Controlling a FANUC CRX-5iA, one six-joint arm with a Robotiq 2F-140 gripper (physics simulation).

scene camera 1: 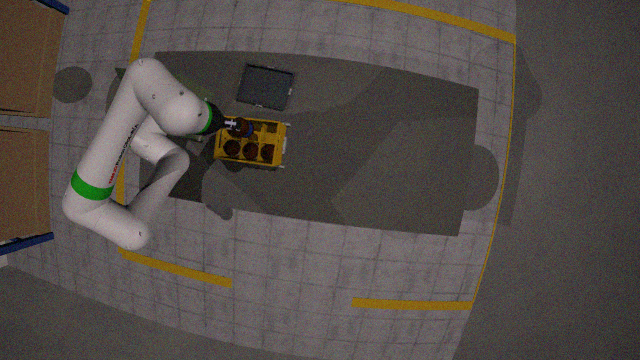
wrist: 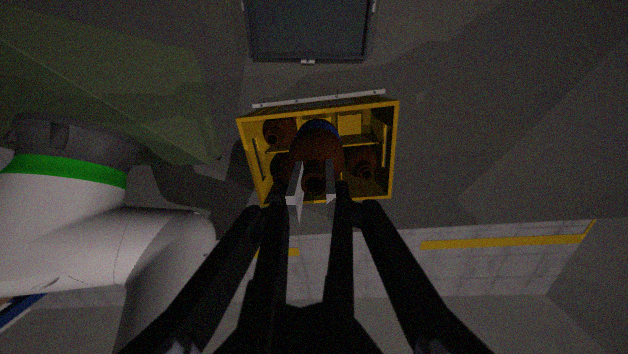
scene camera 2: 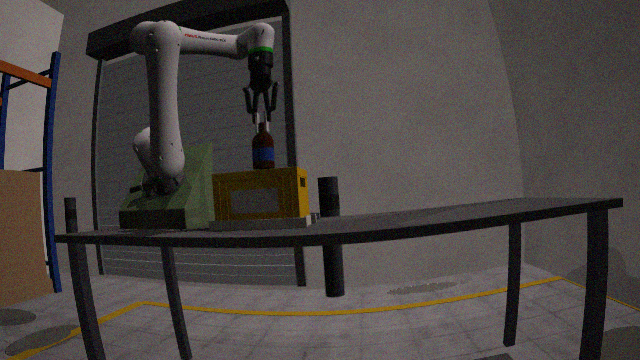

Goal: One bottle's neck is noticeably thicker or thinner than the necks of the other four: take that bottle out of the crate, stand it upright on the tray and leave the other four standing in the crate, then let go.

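Frame: origin at the arm's base, x ahead, y left, z up, level; millimetres.
Seen in the pictures: gripper, between the fingertips: (wrist: 315, 172) (scene camera 2: 262, 132); arm's base, origin of its link: (wrist: 91, 137) (scene camera 2: 169, 182).
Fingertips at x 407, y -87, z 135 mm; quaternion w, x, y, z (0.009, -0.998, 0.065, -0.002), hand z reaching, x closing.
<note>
Offsets run from my fingertips to a thing's top centre. "spot": to the spot under its first point. Level surfaces: height alone.
My gripper (scene camera 1: 231, 123) (scene camera 2: 262, 121) (wrist: 315, 172) is shut on the neck of a brown bottle with a blue label {0 mm ahead, 2 mm left, 33 mm up} (scene camera 1: 244, 127) (scene camera 2: 263, 145) (wrist: 318, 147). The bottle hangs upright over the yellow crate {6 mm back, 42 mm right, 137 mm down} (scene camera 1: 250, 162) (scene camera 2: 220, 197) (wrist: 394, 150), its base about level with the crate's rim. Other brown bottles stand in the crate: one {85 mm back, 14 mm left, 149 mm down} (wrist: 280, 131) beside the held bottle's column, and three in the other row, of which one {98 mm back, 74 mm right, 149 mm down} (scene camera 1: 232, 148) and another {79 mm ahead, 93 mm right, 149 mm down} (scene camera 1: 268, 151) (wrist: 362, 162) are at the ends. The dark tray {spot: 27 mm ahead, 227 mm left, 307 mm down} (scene camera 1: 265, 87) (wrist: 310, 30) lies beyond the crate.
A pale bracket strip {spot: 14 mm ahead, 55 mm left, 282 mm down} (wrist: 320, 98) runs along the crate's base on the tray side. The green robot pedestal (scene camera 2: 197, 185) (wrist: 100, 90) stands beside the crate. A dark post (scene camera 2: 328, 200) rises behind the table {312 mm down} (scene camera 2: 425, 217). The tray does not show in scene camera 2.
</note>
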